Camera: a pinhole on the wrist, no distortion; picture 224 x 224 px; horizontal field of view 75.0 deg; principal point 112.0 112.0 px. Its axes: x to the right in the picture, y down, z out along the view. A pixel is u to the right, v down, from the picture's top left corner.
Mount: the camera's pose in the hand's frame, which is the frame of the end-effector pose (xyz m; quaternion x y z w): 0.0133 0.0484 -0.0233 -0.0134 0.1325 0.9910 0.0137
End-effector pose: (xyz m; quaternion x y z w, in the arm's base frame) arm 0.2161 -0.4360 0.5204 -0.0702 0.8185 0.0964 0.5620
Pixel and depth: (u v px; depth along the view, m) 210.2 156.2 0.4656
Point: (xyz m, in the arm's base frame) 0.7304 -0.2856 0.6590
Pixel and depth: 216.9 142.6 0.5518
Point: 0.8168 -0.2199 0.7158
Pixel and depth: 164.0 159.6 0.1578
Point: 0.3516 -0.3620 0.5194
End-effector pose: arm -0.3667 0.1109 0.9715 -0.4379 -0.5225 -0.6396 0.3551
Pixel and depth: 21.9 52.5 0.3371
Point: -0.1532 0.3247 1.2880
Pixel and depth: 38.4 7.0 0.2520
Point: -0.1232 0.2260 1.2167
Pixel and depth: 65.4 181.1 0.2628
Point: -0.3524 0.3720 1.0699
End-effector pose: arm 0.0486 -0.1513 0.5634 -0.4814 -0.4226 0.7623 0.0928
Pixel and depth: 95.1 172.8 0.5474
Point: -0.4489 -0.4161 0.6489
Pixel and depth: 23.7 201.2 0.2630
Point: -0.2714 -0.1910 0.5376
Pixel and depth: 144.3 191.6 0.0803
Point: 0.0070 -0.2089 0.5598
